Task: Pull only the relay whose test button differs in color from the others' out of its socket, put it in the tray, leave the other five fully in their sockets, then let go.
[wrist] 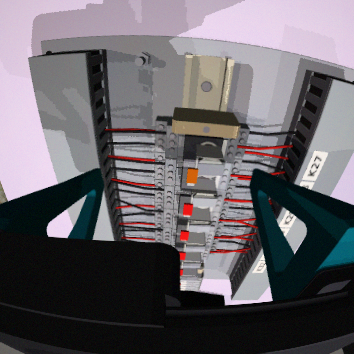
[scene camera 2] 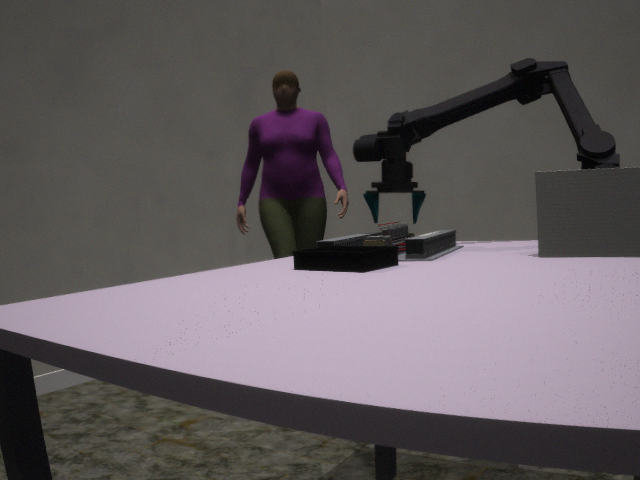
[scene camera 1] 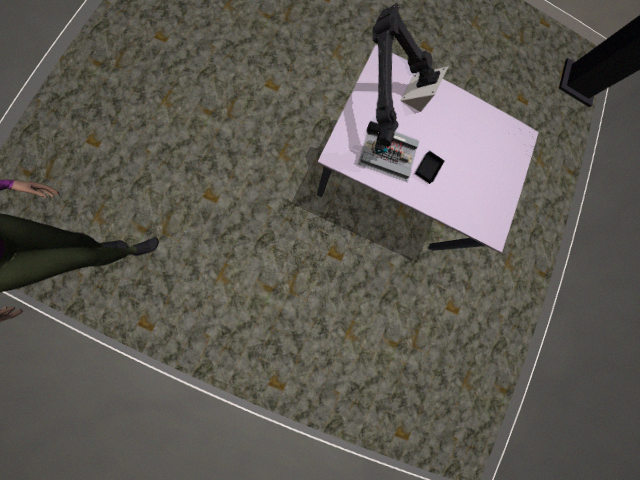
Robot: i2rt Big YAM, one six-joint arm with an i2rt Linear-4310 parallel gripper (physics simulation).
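Places are measured from the arm's base along level axes (x up, y left, z back), in centimetres.
Where they show: gripper, fingertip midpoint: (wrist: pixel 176 176) (scene camera 2: pixel 395 223) (scene camera 1: pixel 378 145); arm's base at its link origin: (scene camera 2: pixel 605 202) (scene camera 1: pixel 428 80).
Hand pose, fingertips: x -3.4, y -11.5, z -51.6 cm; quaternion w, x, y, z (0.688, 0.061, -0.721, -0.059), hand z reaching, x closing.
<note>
Things, the pixels of their top centre, and the offset from my fingertips. "*": a spot on its surface instead. Level surfaces: height alone.
- relay with the orange test button, top centre: (wrist: pixel 205 177) (scene camera 2: pixel 402 221) dx +0.4, dy -0.6, dz +1.7 cm
- tan end piece at a spot on its surface: (wrist: pixel 205 129) * dx -2.5, dy -2.4, dz +1.4 cm
- dark relay top at a spot on its surface: (wrist: pixel 209 150) * dx -1.1, dy -1.6, dz +1.8 cm
- black tray at its top centre: (scene camera 2: pixel 345 248) (scene camera 1: pixel 431 166) dx -3.1, dy +34.0, dz +5.2 cm
- grey panel at its top centre: (wrist: pixel 190 210) (scene camera 1: pixel 389 152) dx -5.5, dy +7.9, dz +2.6 cm
- table at its surface level: dx -6.6 cm
The relay with the orange test button (wrist: pixel 192 176) sits in the row near the tan end piece (wrist: pixel 205 129) in the wrist view. Other relays have red buttons (wrist: pixel 187 209) (wrist: pixel 184 235) and run down the row. A dark relay top (wrist: pixel 209 150) lies beside the end piece; no button is made out on it. My gripper (scene camera 2: pixel 395 222) (wrist: pixel 176 176) is open and empty, pointing down above the row, one finger each side in the wrist view. The black tray (scene camera 1: pixel 423 178) (scene camera 2: pixel 330 259) stands on the table beside the panel.
The grey panel (scene camera 1: pixel 387 167) (wrist: pixel 125 80) carries wire ducts (wrist: pixel 65 110) (wrist: pixel 312 135) along both sides, with red and black wires to the sockets. The arm's pale base block (scene camera 1: pixel 421 98) (scene camera 2: pixel 584 211) stands on the table (scene camera 1: pixel 470 170). A person (scene camera 1: pixel 46 258) (scene camera 2: pixel 292 149) stands beyond the table.
</note>
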